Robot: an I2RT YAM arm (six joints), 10 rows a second.
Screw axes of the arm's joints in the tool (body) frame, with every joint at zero. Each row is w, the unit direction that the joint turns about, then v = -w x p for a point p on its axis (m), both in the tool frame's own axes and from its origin. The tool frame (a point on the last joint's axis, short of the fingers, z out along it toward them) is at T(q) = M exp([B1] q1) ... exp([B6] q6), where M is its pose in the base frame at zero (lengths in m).
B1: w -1 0 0 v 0.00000 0.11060 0.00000
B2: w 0 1 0 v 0.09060 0.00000 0.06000
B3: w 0 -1 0 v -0.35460 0.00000 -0.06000
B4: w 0 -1 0 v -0.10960 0.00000 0.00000
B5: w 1 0 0 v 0.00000 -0.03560 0.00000
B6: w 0 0 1 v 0.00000 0.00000 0.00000
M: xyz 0.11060 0.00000 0.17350 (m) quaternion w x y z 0.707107 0 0.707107 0
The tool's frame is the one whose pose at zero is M.
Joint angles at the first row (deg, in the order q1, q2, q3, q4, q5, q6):
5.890, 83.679, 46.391, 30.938, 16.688, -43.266
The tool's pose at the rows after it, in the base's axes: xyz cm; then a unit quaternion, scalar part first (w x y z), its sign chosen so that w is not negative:
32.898 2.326 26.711 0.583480 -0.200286 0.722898 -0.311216
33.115 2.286 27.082 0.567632 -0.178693 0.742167 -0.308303
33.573 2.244 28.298 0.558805 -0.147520 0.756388 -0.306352
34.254 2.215 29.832 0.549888 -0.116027 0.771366 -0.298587
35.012 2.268 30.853 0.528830 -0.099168 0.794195 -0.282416
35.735 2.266 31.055 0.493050 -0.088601 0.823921 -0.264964
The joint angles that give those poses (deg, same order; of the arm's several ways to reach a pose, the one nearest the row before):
6.001, 83.220, 47.506, 28.118, 18.437, -41.146
6.131, 83.242, 49.582, 23.464, 20.797, -38.392
6.240, 83.416, 53.320, 18.282, 23.486, -35.004
6.263, 84.161, 58.435, 11.814, 25.541, -30.960
6.262, 85.668, 63.921, 3.508, 26.064, -26.983
6.130, 87.853, 68.925, -5.628, 26.042, -23.049

